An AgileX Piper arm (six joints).
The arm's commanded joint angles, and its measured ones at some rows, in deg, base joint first. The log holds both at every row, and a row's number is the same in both.
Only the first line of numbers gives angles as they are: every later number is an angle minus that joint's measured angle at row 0.
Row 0, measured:
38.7, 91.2, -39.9, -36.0, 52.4, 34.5
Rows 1 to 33, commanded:
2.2, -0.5, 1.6, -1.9, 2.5, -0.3
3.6, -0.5, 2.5, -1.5, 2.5, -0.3
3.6, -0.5, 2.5, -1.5, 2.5, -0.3
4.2, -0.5, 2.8, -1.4, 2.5, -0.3
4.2, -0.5, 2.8, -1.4, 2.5, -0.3
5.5, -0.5, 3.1, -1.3, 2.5, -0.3
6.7, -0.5, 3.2, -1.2, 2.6, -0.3
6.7, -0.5, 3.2, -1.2, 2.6, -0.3
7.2, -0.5, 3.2, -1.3, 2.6, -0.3
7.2, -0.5, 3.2, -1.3, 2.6, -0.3
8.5, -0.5, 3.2, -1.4, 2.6, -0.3
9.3, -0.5, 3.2, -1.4, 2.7, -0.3
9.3, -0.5, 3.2, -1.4, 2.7, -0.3
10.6, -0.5, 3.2, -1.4, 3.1, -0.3
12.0, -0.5, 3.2, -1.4, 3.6, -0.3
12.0, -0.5, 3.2, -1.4, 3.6, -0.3
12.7, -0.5, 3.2, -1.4, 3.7, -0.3
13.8, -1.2, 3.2, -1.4, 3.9, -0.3
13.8, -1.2, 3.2, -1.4, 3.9, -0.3
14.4, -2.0, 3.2, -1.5, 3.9, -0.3
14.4, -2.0, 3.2, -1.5, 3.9, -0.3
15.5, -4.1, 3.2, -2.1, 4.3, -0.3
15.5, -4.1, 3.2, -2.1, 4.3, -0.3
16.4, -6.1, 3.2, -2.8, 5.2, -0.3
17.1, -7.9, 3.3, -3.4, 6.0, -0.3
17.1, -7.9, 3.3, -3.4, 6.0, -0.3
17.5, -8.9, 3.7, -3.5, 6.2, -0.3
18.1, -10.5, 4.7, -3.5, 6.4, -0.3
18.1, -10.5, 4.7, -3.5, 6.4, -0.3
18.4, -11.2, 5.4, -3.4, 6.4, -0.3
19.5, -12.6, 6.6, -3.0, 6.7, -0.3
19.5, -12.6, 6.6, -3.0, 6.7, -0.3
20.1, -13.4, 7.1, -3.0, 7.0, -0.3
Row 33, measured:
19.3, -12.2, 6.3, -0.3, 4.2, -0.1
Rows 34 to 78, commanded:
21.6, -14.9, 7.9, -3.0, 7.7, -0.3
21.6, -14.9, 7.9, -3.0, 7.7, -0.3
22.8, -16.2, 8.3, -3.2, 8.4, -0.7
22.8, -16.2, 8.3, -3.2, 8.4, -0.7
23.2, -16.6, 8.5, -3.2, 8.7, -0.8
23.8, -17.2, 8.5, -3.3, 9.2, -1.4
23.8, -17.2, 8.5, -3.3, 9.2, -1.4
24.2, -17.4, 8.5, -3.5, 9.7, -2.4
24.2, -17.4, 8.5, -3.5, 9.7, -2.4
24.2, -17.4, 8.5, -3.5, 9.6, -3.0
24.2, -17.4, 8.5, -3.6, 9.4, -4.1
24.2, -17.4, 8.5, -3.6, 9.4, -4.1
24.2, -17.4, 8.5, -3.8, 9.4, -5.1
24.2, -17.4, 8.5, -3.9, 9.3, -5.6
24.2, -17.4, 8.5, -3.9, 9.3, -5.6
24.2, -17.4, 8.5, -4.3, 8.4, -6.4
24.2, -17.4, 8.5, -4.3, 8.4, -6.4
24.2, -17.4, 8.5, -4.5, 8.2, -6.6
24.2, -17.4, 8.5, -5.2, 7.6, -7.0
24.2, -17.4, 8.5, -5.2, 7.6, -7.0
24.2, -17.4, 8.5, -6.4, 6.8, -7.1
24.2, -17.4, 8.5, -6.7, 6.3, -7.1
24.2, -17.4, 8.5, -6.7, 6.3, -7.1
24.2, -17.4, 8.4, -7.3, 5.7, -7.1
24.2, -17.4, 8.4, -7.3, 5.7, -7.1
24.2, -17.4, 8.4, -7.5, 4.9, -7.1
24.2, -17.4, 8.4, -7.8, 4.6, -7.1
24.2, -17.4, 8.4, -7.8, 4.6, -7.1
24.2, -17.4, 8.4, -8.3, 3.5, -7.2
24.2, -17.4, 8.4, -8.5, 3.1, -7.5
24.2, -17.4, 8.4, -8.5, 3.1, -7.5
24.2, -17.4, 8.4, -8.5, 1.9, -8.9
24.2, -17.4, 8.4, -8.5, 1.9, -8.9
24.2, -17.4, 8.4, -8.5, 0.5, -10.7
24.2, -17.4, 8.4, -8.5, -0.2, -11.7
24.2, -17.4, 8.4, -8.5, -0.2, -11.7
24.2, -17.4, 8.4, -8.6, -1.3, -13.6
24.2, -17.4, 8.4, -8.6, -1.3, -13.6
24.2, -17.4, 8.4, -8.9, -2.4, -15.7
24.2, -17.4, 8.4, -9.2, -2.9, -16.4
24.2, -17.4, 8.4, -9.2, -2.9, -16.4
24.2, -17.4, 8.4, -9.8, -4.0, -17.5
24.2, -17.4, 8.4, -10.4, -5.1, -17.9
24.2, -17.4, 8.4, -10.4, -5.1, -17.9
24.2, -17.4, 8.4, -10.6, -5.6, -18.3
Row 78, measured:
24.0, -16.8, 8.3, -6.2, -5.0, -16.7
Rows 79 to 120, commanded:
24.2, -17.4, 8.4, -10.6, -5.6, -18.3
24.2, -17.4, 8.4, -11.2, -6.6, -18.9
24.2, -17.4, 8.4, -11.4, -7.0, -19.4
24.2, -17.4, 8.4, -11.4, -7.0, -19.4
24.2, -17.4, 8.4, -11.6, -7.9, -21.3
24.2, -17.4, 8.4, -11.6, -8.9, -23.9
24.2, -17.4, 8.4, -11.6, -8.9, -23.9
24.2, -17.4, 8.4, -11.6, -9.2, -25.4
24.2, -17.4, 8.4, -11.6, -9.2, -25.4
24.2, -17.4, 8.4, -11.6, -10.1, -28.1
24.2, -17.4, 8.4, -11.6, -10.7, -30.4
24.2, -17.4, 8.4, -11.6, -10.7, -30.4
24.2, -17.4, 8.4, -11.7, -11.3, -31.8
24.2, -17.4, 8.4, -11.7, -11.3, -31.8
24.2, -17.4, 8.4, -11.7, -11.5, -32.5
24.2, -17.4, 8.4, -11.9, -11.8, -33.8
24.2, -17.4, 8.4, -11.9, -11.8, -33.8
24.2, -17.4, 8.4, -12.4, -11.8, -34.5
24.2, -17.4, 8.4, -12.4, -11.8, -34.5
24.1, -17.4, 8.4, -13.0, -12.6, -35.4
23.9, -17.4, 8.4, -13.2, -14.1, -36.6
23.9, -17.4, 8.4, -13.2, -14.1, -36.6
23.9, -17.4, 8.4, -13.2, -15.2, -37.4
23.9, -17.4, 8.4, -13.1, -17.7, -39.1
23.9, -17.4, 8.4, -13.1, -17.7, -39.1
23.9, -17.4, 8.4, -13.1, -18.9, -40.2
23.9, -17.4, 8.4, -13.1, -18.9, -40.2
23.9, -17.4, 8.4, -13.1, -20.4, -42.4
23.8, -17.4, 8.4, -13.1, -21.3, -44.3
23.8, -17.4, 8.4, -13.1, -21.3, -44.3
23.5, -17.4, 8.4, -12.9, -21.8, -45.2
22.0, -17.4, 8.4, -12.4, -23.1, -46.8
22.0, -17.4, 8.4, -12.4, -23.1, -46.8
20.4, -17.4, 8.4, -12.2, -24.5, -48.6
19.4, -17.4, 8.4, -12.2, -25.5, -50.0
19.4, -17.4, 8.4, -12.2, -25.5, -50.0
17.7, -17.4, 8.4, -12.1, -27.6, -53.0
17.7, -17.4, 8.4, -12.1, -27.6, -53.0
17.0, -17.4, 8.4, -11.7, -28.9, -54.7
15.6, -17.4, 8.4, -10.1, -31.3, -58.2
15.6, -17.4, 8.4, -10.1, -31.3, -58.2
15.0, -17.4, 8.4, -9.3, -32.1, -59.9
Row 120, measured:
16.5, -16.8, 8.6, -8.9, -27.1, -54.6
